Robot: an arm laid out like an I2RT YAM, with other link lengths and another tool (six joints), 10 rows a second.
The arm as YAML. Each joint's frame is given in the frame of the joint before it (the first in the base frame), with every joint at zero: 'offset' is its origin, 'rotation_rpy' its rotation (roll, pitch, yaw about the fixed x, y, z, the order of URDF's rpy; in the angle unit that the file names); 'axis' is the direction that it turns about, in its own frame. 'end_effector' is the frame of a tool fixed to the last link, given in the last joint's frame.
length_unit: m
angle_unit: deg
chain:
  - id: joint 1
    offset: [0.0, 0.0, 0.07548]
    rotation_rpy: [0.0, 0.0, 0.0]
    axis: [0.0, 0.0, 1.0]
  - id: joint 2
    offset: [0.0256, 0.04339, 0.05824]
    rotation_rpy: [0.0, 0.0, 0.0]
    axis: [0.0, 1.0, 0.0]
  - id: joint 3
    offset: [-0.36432, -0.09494, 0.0]
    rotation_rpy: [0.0, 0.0, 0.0]
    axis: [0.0, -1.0, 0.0]
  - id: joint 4
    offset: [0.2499, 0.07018, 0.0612]
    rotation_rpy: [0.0, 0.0, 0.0]
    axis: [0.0, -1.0, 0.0]
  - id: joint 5
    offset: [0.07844, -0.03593, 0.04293]
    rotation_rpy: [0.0, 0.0, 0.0]
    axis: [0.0, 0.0, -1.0]
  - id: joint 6
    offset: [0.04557, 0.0, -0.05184]
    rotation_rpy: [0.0, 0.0, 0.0]
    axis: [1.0, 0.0, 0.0]
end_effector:
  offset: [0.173, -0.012, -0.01]
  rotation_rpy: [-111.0, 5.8, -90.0]
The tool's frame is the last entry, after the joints.
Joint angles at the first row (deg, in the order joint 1, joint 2, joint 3, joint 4, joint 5, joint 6):
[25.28 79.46 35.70 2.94 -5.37 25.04]
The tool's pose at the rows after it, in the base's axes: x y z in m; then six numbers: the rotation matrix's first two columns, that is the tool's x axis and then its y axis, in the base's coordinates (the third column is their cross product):
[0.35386, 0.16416, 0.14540, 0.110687, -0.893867, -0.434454, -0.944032, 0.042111, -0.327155]
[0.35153, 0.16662, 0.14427, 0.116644, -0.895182, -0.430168, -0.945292, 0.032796, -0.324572]
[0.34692, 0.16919, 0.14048, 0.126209, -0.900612, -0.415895, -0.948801, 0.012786, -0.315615]
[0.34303, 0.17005, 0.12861, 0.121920, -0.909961, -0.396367, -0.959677, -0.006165, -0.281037]
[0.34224, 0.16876, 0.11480, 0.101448, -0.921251, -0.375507, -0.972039, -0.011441, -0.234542]
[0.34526, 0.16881, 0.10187, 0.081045, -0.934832, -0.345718, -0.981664, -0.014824, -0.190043]
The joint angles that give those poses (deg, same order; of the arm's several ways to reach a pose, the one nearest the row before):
[25.41 80.27 35.70 2.57 -5.34 25.04]
[26.02 80.27 35.68 2.30 -5.10 24.99]
[26.94 80.40 35.70 1.43 -4.64 24.56]
[27.42 81.95 36.05 0.05 -4.49 24.14]
[27.44 84.36 37.04 -1.72 -4.25 24.12]
[27.72 87.44 38.89 -3.75 -3.40 24.12]

